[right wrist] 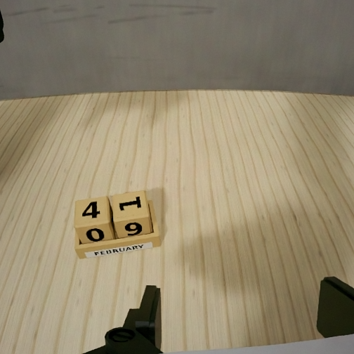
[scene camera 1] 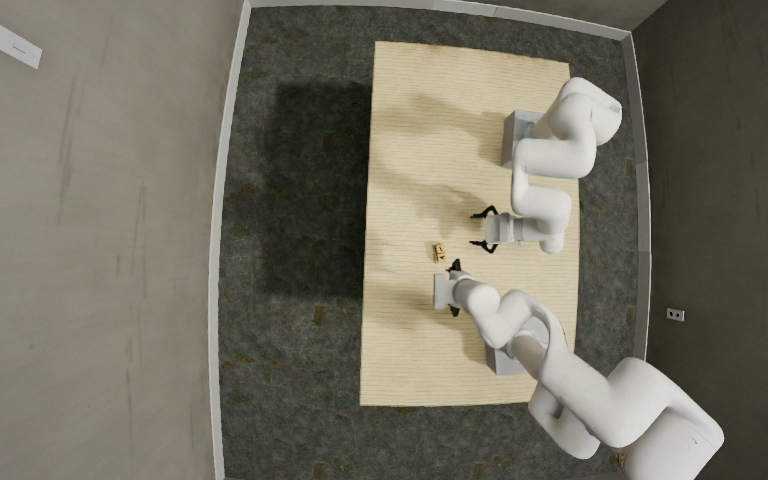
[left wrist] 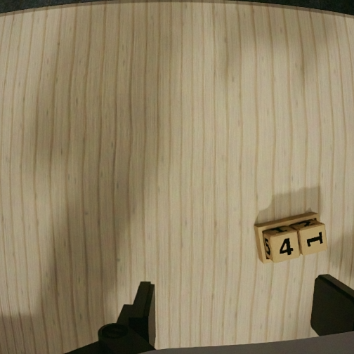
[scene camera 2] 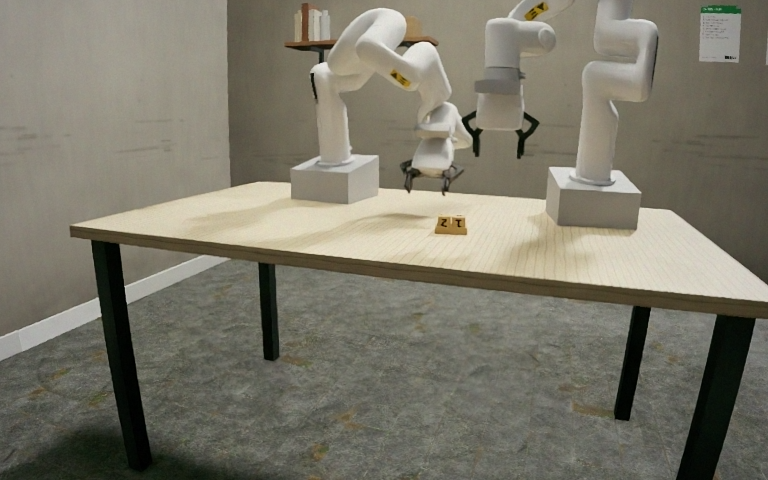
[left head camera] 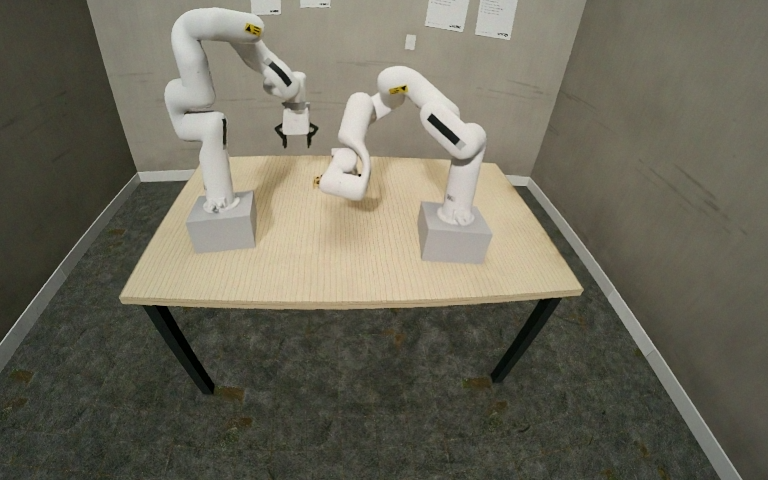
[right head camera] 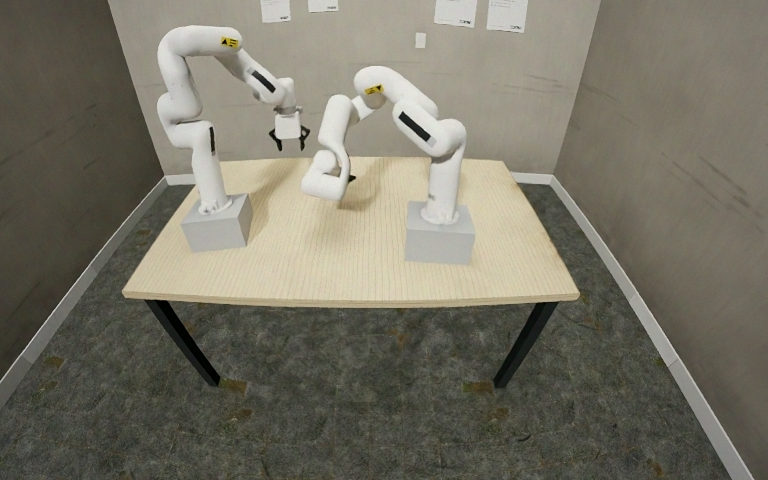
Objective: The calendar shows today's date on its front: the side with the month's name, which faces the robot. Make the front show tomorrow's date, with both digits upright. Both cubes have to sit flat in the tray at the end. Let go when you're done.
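Observation:
In the right wrist view the wooden tray bears a FEBRUARY label. The left cube shows an upright 0 on the front and 4 on top. The right cube shows an upright 9 on the front and a sideways 1 on top. Both sit side by side in the tray. My left gripper is open and empty, high above the table. My right gripper is open, lower, on the robot's side of the tray.
The wooden table carries both grey arm bases. In the left head camera the right arm hides most of the calendar. In scene camera 1 the two grippers are close together beside the calendar.

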